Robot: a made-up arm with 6 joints. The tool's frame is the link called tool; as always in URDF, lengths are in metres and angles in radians. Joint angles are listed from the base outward. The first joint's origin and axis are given. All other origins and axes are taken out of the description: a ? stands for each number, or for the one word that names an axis. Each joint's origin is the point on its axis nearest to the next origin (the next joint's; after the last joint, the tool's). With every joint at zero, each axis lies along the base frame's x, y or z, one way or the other. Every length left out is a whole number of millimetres.
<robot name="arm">
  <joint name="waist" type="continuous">
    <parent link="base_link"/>
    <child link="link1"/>
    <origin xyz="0 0 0.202"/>
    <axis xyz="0 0 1"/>
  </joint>
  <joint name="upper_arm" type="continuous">
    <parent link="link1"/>
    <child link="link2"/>
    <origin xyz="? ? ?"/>
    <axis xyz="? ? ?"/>
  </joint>
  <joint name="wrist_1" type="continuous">
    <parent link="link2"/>
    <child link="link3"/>
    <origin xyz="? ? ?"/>
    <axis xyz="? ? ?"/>
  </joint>
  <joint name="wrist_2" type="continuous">
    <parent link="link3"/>
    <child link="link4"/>
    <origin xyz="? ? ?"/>
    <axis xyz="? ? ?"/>
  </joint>
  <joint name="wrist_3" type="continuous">
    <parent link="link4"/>
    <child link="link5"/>
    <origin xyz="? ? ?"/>
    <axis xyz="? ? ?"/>
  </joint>
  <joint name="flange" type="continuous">
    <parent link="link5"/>
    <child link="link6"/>
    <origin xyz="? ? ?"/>
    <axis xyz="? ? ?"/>
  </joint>
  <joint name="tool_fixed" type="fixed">
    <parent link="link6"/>
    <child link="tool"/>
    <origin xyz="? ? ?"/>
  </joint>
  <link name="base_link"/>
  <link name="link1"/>
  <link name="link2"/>
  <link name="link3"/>
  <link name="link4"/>
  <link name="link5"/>
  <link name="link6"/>
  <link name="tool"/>
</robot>
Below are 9 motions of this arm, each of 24 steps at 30 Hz.
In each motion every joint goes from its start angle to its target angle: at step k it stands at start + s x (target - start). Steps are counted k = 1, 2, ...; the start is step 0. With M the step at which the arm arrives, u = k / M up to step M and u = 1 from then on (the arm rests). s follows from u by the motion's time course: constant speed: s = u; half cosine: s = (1 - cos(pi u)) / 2; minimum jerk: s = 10 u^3 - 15 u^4 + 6 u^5.
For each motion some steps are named. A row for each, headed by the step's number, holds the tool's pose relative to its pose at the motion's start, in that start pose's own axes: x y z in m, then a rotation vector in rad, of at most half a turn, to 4 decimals.
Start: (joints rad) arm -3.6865 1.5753 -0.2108 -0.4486 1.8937 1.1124
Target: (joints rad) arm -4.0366 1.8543 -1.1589 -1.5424 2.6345 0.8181
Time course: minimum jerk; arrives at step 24
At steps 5, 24:
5: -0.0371 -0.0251 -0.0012 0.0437 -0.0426 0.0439
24: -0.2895 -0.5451 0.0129 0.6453 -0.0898 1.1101

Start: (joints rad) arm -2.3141 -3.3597 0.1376 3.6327 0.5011 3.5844
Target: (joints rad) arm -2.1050 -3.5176 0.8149 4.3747 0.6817 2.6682
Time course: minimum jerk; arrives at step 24
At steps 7, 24:
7: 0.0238 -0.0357 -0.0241 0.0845 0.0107 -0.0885
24: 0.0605 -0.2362 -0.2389 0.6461 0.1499 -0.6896

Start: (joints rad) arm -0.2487 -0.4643 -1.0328 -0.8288 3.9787 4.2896
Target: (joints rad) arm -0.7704 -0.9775 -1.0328 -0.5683 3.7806 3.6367
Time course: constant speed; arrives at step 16
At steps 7, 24:
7: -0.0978 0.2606 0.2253 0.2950 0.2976 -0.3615
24: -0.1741 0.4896 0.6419 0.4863 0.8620 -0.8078

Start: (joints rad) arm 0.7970 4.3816 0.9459 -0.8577 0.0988 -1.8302
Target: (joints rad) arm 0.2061 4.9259 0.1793 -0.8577 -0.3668 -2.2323
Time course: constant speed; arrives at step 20
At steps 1, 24:
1: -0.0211 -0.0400 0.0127 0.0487 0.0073 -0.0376
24: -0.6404 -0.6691 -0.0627 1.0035 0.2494 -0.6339

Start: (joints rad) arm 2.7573 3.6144 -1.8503 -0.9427 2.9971 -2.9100
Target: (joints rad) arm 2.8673 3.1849 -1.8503 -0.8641 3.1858 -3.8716
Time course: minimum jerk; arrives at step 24
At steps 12, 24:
12: -0.0531 0.0884 -0.1578 0.1414 0.0812 -0.5006
24: -0.1355 0.1984 -0.2886 0.2319 0.2372 -1.0191

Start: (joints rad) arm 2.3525 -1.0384 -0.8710 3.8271 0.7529 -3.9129
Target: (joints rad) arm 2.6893 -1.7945 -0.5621 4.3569 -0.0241 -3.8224
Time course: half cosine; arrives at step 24
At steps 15, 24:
15: -0.3181 -0.1530 0.5559 -0.1000 0.1489 0.3314
24: -0.5496 -0.2309 0.7303 -0.2285 0.1652 0.4706

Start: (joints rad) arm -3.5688 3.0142 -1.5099 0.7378 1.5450 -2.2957
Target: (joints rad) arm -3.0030 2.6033 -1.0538 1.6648 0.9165 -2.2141
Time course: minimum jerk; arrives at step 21
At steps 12, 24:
12: -0.1774 -0.3142 0.2119 0.4418 -0.4341 0.0254
24: -0.3583 -0.4585 0.3269 0.5941 -0.6991 0.2229

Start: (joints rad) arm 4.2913 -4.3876 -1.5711 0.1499 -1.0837 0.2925
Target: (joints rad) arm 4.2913 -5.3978 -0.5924 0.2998 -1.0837 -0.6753
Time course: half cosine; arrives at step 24
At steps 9, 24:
9: 0.1808 -0.0517 0.1498 0.0384 -0.0152 -0.2755
24: 0.3933 -0.0720 0.6422 0.1371 -0.0058 -0.8900

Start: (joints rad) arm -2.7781 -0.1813 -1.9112 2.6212 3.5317 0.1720
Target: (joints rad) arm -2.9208 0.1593 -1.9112 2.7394 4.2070 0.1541
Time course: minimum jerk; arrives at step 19
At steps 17, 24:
17: -0.0325 -0.1266 0.2702 -0.0235 0.4305 -0.3210
24: -0.0332 -0.1274 0.2729 -0.0230 0.4344 -0.3244

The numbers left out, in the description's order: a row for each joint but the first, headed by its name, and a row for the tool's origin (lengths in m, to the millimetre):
upper_arm: xyz 0 0.034 0, axis 0 1 0
wrist_1: xyz 0 0 0.773, axis 0 1 0
wrist_2: xyz 0 0 0.75, axis 0 0 1
wrist_3: xyz 0 0 0, axis 0 1 0
flange: xyz 0 0 0.101, axis 0 0 1
tool: xyz 0 0 0

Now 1 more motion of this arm.
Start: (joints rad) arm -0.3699 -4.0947 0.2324 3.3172 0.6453 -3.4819
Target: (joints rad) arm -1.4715 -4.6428 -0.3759 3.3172 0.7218 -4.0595
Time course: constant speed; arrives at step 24
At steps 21, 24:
21: -0.7448 -1.5282 -0.3989 1.3399 -0.5017 -0.6376
24: -0.8424 -1.6586 -0.6181 1.5393 -0.5108 -0.7909

